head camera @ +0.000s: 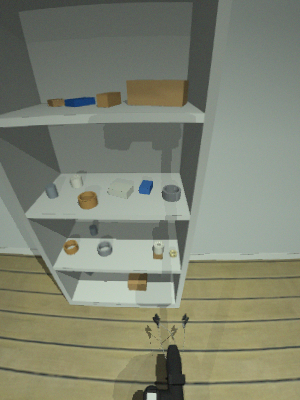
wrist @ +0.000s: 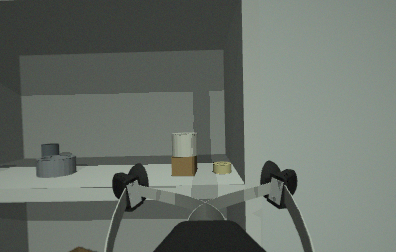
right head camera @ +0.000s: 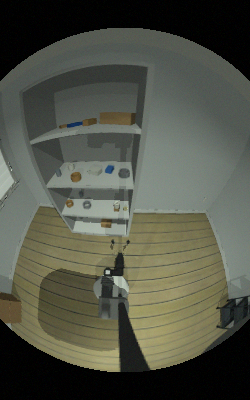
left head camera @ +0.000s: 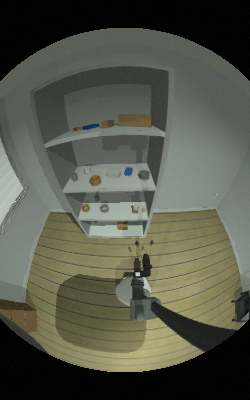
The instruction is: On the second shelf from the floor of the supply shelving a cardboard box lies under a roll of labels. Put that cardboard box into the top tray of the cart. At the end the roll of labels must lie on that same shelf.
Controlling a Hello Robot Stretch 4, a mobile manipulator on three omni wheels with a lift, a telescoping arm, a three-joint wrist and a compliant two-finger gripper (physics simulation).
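Frame: origin at the robot's base, x ahead, y left, z up, level; centimetres.
Seen in the pictures: gripper, fingertip midpoint: (head camera: pixel 170 313) (wrist: pixel 204 177) (right head camera: pixel 119 238) (left head camera: pixel 143 240).
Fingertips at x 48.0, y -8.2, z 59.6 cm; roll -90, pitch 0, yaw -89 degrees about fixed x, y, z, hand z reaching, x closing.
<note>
A point is followed by its place in that frame.
The cardboard box (head camera: pixel 158 256) {z 53.6, x 86.8, y -2.7 cm} (wrist: pixel 184 166) {z 53.1, x 86.8, y -2.8 cm} sits near the right end of the second shelf (head camera: pixel 127 261) {z 50.5, x 84.4, y 17.9 cm} (wrist: pixel 120 175) of the supply shelving (head camera: pixel 215 75) {z 153.6, x 78.4, y -18.9 cm}. The white roll of labels (head camera: pixel 158 247) {z 61.5, x 87.7, y -2.5 cm} (wrist: pixel 184 144) {z 58.8, x 86.9, y -2.9 cm} stands upright on top of it. My gripper (head camera: pixel 171 320) (wrist: pixel 204 177) {z 59.6, x 48.0, y -8.2 cm} is open and empty, in front of the shelving and apart from the box. In the wrist view its fingers stand wide, with the box and roll beyond them, a little left of centre. The dark cart (right head camera: pixel 228 314) shows at the right edge of the right head camera view.
A small yellow roll (head camera: pixel 173 253) {z 53.1, x 89.1, y -12.8 cm} (wrist: pixel 222 168) {z 52.1, x 88.2, y -12.8 cm} lies just right of the box, near the side panel. A grey ring (wrist: pixel 56 167) {z 53.1, x 88.3, y 32.2 cm} and a dark grey cylinder (wrist: pixel 50 149) {z 55.9, x 107.4, y 46.0 cm} are farther left. A larger box (head camera: pixel 137 282) {z 14.8, x 90.3, y 13.5 cm} is on the bottom shelf. A brown box (left head camera: pixel 20 316) stands at far left.
</note>
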